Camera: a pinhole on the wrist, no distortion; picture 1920 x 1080 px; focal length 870.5 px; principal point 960.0 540.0 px. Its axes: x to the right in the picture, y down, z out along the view. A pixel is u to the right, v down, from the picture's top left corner.
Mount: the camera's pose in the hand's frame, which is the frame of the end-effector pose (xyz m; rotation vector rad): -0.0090 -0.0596 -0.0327 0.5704 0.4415 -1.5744
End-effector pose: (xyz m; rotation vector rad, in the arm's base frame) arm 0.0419 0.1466 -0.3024 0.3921 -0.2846 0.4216
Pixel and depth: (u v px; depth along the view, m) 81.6 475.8 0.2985
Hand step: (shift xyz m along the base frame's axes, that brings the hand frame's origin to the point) -0.1171 -0.1748 0.3261
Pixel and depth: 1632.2 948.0 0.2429
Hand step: 0.2175 -0.3035 -0.0371
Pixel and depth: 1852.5 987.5 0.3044
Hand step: 0.3125 -0.4002 -0.0894
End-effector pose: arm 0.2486 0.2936 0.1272 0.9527 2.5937 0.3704
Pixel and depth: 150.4 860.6 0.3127
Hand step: 0.0894 0.0883 -0.3876
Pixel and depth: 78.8 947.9 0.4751
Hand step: 0.1487 0.2177 -0.6196
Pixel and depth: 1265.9 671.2 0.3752
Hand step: -0.1503 -0.2628 -0.3150
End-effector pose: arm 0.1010 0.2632 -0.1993 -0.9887 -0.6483 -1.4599
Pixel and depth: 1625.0 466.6 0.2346
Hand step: -0.3268 0.1185 0.0248
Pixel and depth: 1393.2 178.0 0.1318
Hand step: -0.1799 0.0927 -0.0247
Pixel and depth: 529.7 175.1 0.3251
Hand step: -0.0555 0.3710 0.0232
